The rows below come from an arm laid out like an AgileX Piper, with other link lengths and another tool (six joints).
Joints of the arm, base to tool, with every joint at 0 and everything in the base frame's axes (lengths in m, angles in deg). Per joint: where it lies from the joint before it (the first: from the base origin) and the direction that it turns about. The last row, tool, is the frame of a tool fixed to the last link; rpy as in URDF.
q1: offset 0 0 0.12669 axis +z
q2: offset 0 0 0 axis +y
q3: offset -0.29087 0 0.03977 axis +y
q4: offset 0.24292 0 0.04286 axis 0.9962 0 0.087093
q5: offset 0 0 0 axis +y
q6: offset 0.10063 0 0.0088 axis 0.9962 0 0.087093
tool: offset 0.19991 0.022 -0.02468 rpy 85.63 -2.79 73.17
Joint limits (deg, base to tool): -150..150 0..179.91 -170..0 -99.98..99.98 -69.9..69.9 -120..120
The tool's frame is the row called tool.
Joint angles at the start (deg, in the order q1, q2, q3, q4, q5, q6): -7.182, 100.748, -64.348, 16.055, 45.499, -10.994
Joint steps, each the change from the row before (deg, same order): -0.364, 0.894, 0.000, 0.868, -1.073, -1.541; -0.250, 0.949, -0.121, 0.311, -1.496, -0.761; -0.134, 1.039, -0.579, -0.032, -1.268, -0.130; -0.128, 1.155, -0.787, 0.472, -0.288, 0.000; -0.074, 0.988, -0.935, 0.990, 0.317, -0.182; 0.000, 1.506, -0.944, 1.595, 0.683, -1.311; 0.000, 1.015, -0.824, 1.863, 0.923, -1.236; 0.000, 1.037, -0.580, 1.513, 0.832, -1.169; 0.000, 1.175, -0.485, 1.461, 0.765, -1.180; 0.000, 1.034, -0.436, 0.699, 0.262, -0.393; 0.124, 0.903, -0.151, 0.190, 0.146, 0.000; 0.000, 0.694, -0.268, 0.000, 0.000, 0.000
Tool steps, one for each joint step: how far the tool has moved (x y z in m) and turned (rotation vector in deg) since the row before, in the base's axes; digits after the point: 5 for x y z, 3 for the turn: 0.00415, -0.00133, -0.00440, 0.143, -0.466, 0.382; 0.00646, -0.00316, -0.00461, -0.267, -0.727, -0.068; 0.00798, -0.00342, -0.00352, -0.371, -0.733, -0.307; 0.00495, 0.00000, -0.00318, 0.354, 0.044, -0.462; 0.00396, 0.00294, -0.00119, 0.864, 0.197, -0.374; 0.00130, 0.00573, -0.00414, 1.226, 0.748, 0.522; 0.00098, 0.00720, -0.00100, 1.514, 0.539, 0.375; -0.00074, 0.00611, -0.00244, 1.276, 0.736, 0.492; -0.00144, 0.00597, -0.00361, 1.262, 0.876, 0.509; 0.00011, 0.00273, -0.00386, 0.650, 0.629, 0.045; -0.00186, 0.00199, -0.00484, 0.312, 0.848, 0.061; 0.00000, 0.00000, -0.00342, 0.059, 0.422, 0.000
